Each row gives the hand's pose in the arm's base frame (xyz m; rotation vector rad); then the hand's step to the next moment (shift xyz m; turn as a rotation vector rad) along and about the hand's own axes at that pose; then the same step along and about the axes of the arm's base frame.
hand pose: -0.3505 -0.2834 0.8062 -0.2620 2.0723 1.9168
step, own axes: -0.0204 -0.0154 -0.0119 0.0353 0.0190 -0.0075
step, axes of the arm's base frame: 0.0231 -0.0147 -0.0067 -0.0402 -0.0032 0.0062
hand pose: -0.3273 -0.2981 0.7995 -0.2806 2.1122 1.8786
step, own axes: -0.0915 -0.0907 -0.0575 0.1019 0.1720 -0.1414
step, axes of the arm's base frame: 0.1111 -0.0732 -0.0469 -0.1669 -0.1131 0.1390
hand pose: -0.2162 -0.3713 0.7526 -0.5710 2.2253 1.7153
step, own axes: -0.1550 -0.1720 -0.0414 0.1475 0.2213 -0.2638
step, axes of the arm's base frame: 0.2182 -0.0559 -0.0678 -0.2273 -0.2269 0.1928
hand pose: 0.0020 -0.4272 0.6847 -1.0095 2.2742 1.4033
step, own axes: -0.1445 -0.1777 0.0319 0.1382 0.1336 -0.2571
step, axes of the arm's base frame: 0.2221 0.0372 -0.0526 -0.1610 -0.2420 0.1363
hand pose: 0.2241 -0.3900 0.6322 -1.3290 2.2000 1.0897
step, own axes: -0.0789 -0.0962 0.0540 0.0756 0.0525 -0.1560
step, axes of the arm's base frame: 0.1174 0.0624 -0.0267 -0.0689 -0.1495 0.0755
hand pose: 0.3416 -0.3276 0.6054 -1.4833 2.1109 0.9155
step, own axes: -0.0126 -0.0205 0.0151 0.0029 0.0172 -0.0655
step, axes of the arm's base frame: 0.0229 0.0146 -0.0082 -0.0142 -0.0445 0.0491
